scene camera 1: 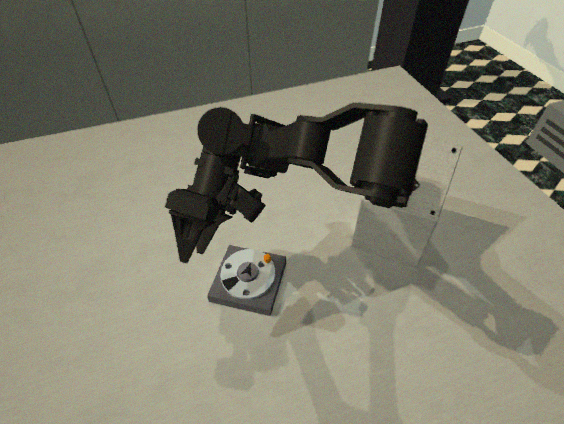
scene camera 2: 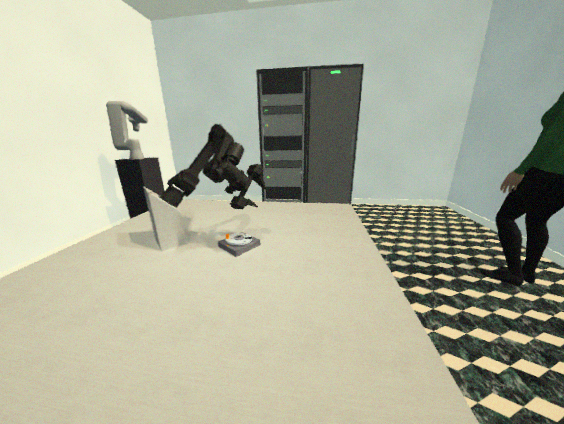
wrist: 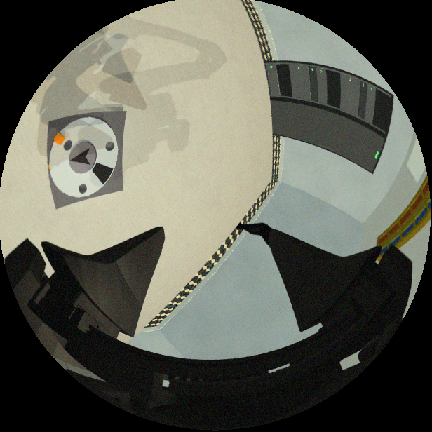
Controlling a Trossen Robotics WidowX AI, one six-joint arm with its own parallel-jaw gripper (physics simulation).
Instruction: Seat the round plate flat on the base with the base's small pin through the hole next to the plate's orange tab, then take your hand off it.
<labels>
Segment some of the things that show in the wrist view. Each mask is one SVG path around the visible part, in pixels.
The gripper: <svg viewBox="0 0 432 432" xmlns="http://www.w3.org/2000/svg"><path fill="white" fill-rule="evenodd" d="M4 258L6 273L15 298L41 344L51 356L93 372L104 381L65 369L74 379L112 405L144 419L170 426L202 430L227 430L268 424L302 412L332 396L358 376L389 342L403 320L412 283L412 261L393 244L384 251L377 264L375 260L382 249L380 245L342 257L277 229L271 229L268 237L269 247L292 304L299 332L321 323L322 327L318 332L298 342L253 356L212 360L191 359L154 353L116 339L119 332L131 337L135 334L144 297L161 255L165 239L162 226L144 231L90 255L41 241L43 252L54 270L49 278L44 272L46 262L39 249L28 238ZM359 351L360 363L342 370L339 361Z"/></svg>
A round white plate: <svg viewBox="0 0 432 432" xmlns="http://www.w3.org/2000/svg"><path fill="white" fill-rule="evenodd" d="M98 118L89 116L76 119L65 126L65 128L62 128L60 133L57 133L53 138L54 142L49 154L50 176L58 189L69 196L80 197L92 194L107 182L114 170L118 151L116 137L112 128ZM80 184L86 184L85 191L79 191ZM110 141L114 144L114 146L111 150L108 151L105 148L105 145ZM90 142L96 150L95 163L85 173L75 173L69 166L69 153L79 142ZM71 140L72 147L66 150L64 148L64 144L67 140Z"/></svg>
</labels>
